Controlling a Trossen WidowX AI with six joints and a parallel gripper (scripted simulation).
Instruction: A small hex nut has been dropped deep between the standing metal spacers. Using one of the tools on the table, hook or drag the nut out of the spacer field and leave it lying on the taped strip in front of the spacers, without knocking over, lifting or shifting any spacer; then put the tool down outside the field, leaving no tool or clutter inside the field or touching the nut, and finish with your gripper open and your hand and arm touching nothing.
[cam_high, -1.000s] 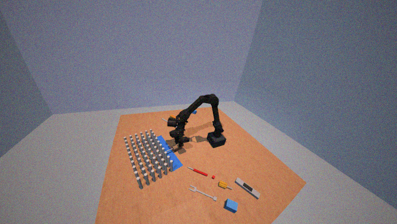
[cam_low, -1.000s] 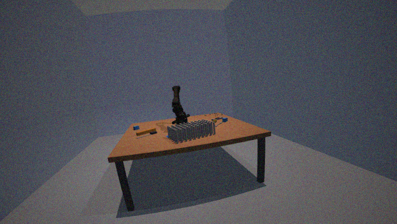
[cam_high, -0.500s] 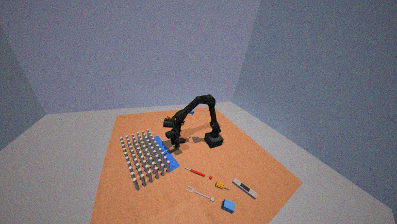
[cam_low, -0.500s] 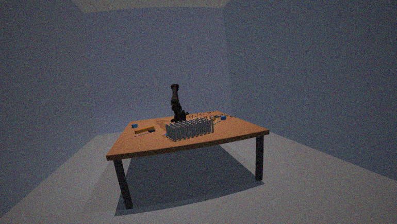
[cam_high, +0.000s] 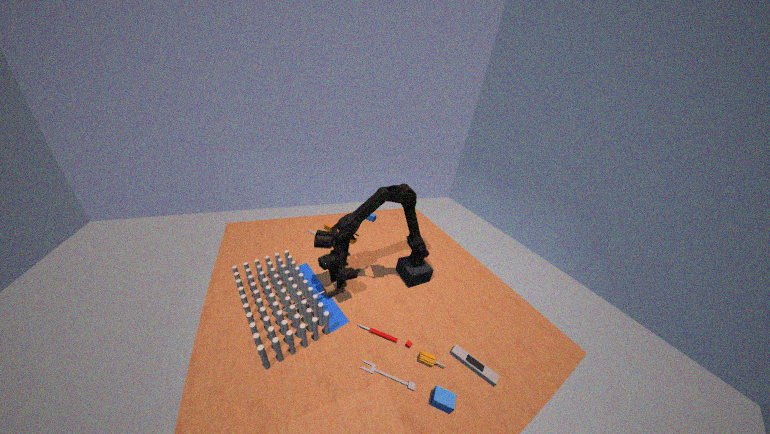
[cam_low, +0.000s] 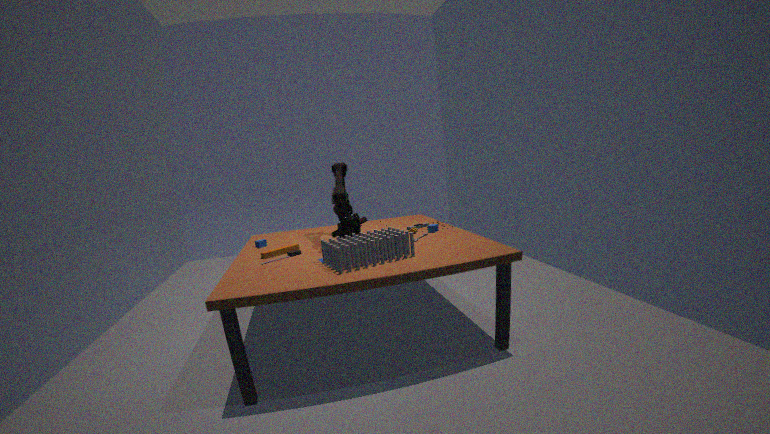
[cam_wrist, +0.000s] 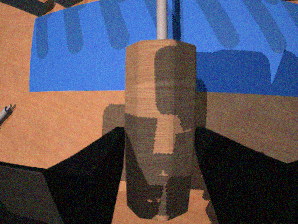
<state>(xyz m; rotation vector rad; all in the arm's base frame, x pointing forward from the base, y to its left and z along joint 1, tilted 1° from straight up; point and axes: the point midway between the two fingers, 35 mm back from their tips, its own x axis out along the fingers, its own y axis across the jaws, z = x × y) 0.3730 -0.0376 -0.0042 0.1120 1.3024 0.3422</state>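
My gripper tip is now 7 cm short of the blue taped strip, 3 cm to the left of it and 4 cm above it. The rest, counted from my gripper tip: wooden-handled tool 11 cm ahead, 2 cm to the left; then small red block 15 cm behind, 31 cm to the left, 3 cm below; then red screwdriver 6 cm behind, 21 cm to the left, 3 cm below.
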